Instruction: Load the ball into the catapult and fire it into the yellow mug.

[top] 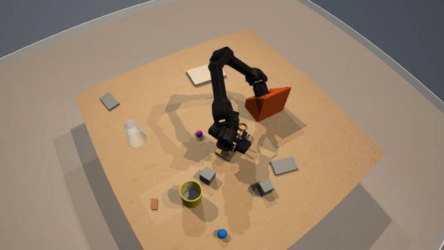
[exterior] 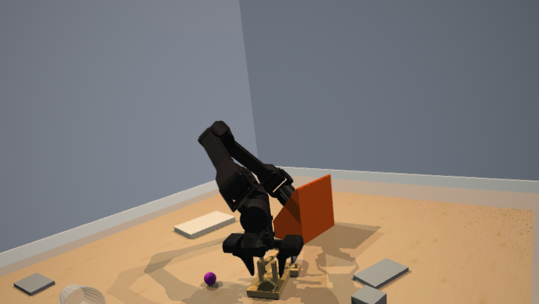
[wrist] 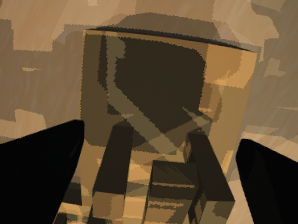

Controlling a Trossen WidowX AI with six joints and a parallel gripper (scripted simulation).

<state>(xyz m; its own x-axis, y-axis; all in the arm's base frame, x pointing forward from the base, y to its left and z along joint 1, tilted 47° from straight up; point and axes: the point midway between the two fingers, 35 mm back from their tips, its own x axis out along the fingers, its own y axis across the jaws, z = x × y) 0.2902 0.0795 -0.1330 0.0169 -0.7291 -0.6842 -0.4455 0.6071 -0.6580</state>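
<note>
The purple ball lies 14 cm to the right of my gripper tip, 7 cm ahead of it and 2 cm below it. Round my gripper tip: blue ball 33 cm to the left, 22 cm ahead, 1 cm below; yellow mug 25 cm ahead, 14 cm to the left; wooden catapult 6 cm behind, 2 cm to the right, 2 cm above.
</note>
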